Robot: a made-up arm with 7 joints. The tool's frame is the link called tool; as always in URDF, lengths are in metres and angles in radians. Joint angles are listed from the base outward. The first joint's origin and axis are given. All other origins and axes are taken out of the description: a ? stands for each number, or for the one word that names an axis. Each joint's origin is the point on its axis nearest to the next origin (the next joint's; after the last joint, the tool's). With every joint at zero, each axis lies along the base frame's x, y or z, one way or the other. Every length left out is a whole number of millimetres.
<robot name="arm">
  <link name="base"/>
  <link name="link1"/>
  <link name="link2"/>
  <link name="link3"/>
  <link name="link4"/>
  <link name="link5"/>
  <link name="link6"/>
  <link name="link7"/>
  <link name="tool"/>
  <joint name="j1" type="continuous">
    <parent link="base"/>
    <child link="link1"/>
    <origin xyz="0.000 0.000 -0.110"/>
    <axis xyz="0 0 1"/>
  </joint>
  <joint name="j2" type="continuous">
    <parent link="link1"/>
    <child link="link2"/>
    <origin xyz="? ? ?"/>
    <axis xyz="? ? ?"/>
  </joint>
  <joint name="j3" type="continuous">
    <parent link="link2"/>
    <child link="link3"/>
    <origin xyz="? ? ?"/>
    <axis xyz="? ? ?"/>
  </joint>
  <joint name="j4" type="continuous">
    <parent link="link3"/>
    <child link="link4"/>
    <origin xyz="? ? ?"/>
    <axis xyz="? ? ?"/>
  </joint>
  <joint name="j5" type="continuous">
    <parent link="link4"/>
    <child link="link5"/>
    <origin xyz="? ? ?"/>
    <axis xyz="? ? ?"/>
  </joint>
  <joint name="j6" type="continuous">
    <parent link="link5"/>
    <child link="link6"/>
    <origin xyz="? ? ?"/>
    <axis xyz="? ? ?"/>
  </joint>
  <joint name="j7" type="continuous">
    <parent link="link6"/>
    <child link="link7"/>
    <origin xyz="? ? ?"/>
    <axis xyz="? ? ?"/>
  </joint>
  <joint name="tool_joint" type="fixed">
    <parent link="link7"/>
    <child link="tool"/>
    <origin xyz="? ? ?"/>
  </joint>
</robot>
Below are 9 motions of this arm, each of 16 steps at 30 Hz.
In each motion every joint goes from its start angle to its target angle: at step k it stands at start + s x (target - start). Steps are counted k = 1, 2, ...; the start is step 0. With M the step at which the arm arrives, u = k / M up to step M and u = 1 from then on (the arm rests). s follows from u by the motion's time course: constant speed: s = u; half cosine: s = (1 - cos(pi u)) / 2; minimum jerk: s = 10 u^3 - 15 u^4 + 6 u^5.
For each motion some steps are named. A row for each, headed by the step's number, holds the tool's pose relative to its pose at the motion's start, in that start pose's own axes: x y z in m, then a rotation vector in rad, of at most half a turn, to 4 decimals.
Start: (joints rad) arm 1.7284 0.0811 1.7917 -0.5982 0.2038 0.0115 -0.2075
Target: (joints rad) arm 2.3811 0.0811 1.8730 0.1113 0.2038 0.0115 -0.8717
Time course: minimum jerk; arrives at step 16
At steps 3, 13, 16:
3: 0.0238 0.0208 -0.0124 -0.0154 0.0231 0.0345
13: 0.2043 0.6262 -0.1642 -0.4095 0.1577 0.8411
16: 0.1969 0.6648 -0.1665 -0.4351 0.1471 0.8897

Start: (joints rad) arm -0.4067 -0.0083 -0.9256 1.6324 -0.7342 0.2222 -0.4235
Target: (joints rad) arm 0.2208 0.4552 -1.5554 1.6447 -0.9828 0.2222 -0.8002
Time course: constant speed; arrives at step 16
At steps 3, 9, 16:
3: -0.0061 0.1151 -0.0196 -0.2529 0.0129 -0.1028
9: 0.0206 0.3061 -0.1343 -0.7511 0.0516 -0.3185
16: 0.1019 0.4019 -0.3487 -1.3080 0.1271 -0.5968

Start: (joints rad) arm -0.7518 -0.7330 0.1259 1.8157 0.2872 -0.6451 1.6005
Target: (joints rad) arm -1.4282 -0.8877 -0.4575 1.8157 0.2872 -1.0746 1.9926
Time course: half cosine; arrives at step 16
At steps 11, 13, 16:
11: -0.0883 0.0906 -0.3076 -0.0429 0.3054 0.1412
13: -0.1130 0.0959 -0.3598 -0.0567 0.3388 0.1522
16: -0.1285 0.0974 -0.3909 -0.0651 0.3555 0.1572

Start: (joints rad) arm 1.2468 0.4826 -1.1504 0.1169 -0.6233 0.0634 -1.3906
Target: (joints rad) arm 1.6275 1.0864 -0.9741 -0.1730 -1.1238 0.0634 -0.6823
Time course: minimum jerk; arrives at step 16
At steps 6, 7, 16:
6: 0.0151 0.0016 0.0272 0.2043 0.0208 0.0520
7: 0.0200 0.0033 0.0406 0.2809 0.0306 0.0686
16: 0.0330 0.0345 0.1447 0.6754 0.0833 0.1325

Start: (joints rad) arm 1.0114 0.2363 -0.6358 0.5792 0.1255 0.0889 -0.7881
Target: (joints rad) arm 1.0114 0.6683 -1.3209 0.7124 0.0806 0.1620 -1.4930
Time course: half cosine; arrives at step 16
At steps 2, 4, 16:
2: 0.0048 0.0205 0.0170 -0.0515 -0.0022 0.0173
4: 0.0171 0.0825 0.0611 -0.1976 -0.0099 0.0675
16: -0.0028 0.6620 0.1760 -1.2993 -0.1910 0.5235

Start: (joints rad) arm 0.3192 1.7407 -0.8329 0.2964 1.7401 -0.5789 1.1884
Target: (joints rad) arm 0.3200 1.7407 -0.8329 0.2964 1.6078 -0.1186 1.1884
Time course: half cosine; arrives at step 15
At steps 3, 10, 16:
3: -0.0034 -0.0032 0.0131 0.0107 -0.0433 -0.0103
10: -0.0388 -0.0318 0.0976 0.0914 -0.3349 -0.0927
16: -0.0572 -0.0453 0.1265 0.1251 -0.4437 -0.1299

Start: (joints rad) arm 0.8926 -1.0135 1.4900 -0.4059 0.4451 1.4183 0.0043
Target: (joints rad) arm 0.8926 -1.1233 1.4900 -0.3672 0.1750 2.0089 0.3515
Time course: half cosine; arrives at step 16
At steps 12, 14, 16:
12: 0.0397 -0.0828 -0.1053 0.1447 0.1531 -0.4917
14: 0.0394 -0.0928 -0.1173 0.1519 0.1571 -0.5574
16: 0.0390 -0.0962 -0.1214 0.1538 0.1575 -0.5804

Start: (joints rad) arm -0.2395 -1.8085 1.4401 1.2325 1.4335 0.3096 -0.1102
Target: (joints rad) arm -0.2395 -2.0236 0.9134 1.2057 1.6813 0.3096 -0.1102
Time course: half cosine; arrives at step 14
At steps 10, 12, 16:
10: -0.0629 0.2943 0.2342 -0.4925 -0.3798 0.1116
12: -0.0862 0.3456 0.2620 -0.5695 -0.4537 0.1243
16: -0.0953 0.3637 0.2709 -0.5964 -0.4806 0.1283

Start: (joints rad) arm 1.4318 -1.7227 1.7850 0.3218 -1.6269 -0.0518 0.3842
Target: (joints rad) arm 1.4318 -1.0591 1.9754 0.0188 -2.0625 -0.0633 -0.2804
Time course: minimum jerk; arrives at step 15
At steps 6, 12, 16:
6: -0.1560 0.1619 -0.0090 -0.0072 0.0680 0.3002
12: -0.5029 0.3301 0.0271 0.0234 0.1219 0.8891
16: -0.5348 0.3362 0.0332 0.0302 0.1216 0.9428

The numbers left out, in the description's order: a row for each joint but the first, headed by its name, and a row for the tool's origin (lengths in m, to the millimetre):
j2: xyz -0.166 0.102 0.000, axis -1 0 0
j3: xyz 0.000 -0.290 -0.091, axis 0 0 -1
j4: xyz 0.208 -0.172 0.000, axis 0 1 0
j5: xyz 0.215 0.000 0.305, axis -1 0 0
j6: xyz 0.000 0.056 0.286, axis 0 0 -1
j7: xyz 0.227 0.024 0.000, axis 1 0 0
tool: xyz 0.000 0.014 0.056

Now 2 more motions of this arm.
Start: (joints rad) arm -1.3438 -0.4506 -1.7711 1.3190 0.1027 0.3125 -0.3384
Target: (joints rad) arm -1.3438 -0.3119 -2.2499 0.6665 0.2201 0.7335 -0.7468
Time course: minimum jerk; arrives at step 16
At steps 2, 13, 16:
2: -0.0070 0.0025 0.0059 -0.0127 -0.0085 -0.0086
13: -0.4901 0.1792 0.1945 -0.5186 -0.5138 -0.5044
16: -0.5175 0.1863 0.1948 -0.5302 -0.5389 -0.5291

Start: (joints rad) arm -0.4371 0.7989 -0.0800 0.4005 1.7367 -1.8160 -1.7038
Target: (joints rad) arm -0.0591 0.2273 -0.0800 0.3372 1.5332 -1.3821 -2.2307
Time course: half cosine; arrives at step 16
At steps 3, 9, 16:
3: -0.0008 -0.0090 -0.0176 -0.0885 0.0793 -0.0302
9: -0.0382 -0.0875 -0.1115 -0.6189 0.5626 -0.1759
16: -0.0999 -0.1689 -0.1513 -1.0059 0.9411 -0.2635

